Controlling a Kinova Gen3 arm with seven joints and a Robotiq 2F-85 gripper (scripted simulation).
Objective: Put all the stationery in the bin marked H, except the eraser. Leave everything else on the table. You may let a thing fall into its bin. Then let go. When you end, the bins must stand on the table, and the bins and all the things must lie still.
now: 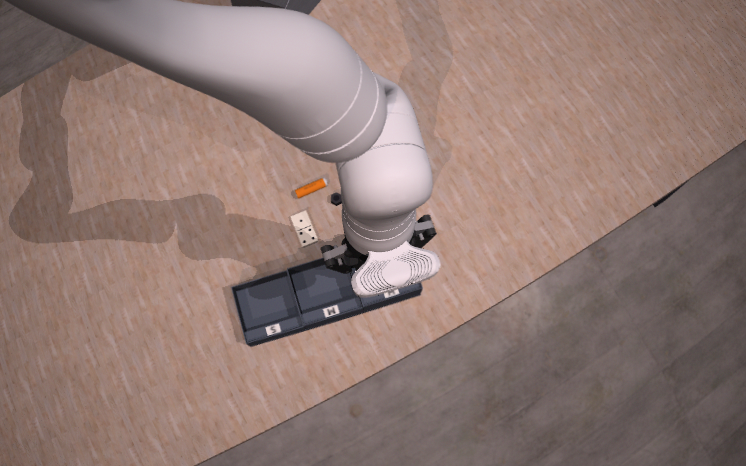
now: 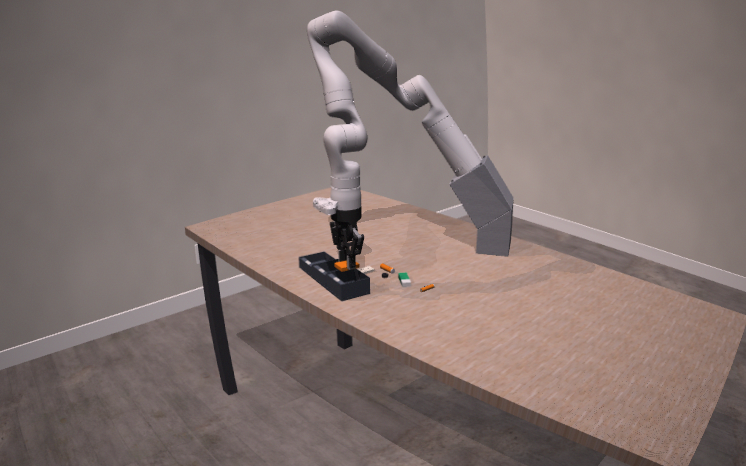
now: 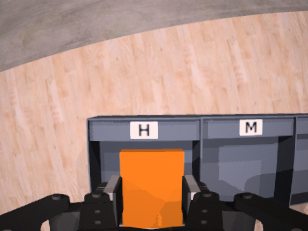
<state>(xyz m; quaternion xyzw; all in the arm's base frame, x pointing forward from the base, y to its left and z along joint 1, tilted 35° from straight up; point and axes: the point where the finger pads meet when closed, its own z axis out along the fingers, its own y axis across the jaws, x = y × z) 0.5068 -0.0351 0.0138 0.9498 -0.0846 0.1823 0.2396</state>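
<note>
Right now my hand is 80 mm to the left of the bin marked H, 60 mm above it and 20 mm past it. The rest, counted from my hand: black nut (130 mm behind, 80 mm below, 10 mm to the left); then orange notepad (20 mm below); then domino (110 mm behind, 80 mm below, 50 mm to the right).
</note>
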